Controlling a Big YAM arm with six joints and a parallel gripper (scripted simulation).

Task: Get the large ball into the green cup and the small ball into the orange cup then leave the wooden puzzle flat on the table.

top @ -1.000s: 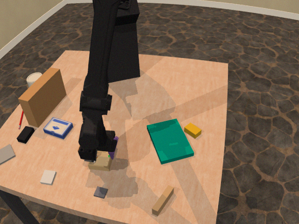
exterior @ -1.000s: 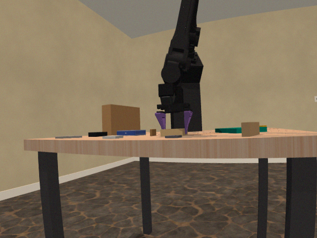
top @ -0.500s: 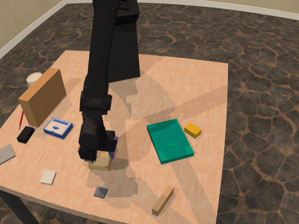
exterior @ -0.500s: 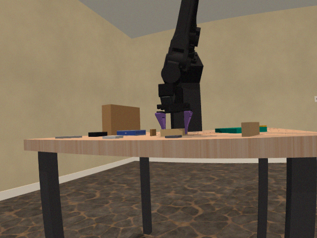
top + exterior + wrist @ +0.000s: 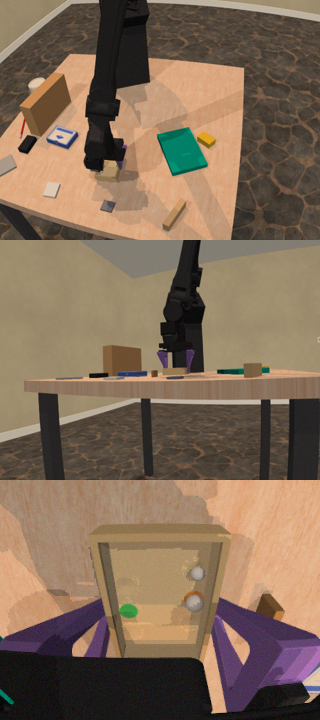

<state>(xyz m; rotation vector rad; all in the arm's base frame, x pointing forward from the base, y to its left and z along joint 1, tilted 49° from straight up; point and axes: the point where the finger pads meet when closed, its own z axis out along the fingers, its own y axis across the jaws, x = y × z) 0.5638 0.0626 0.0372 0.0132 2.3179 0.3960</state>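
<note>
My gripper is now 140 mm short of the grey tile, 50 mm to the right of it and 20 mm above it. From my hand the other things lie so: green book: 130 mm behind, 200 mm to the left, 10 mm below; wooden puzzle: 10 mm below; white tile: 140 mm ahead, 150 mm to the right, 10 mm below.
</note>
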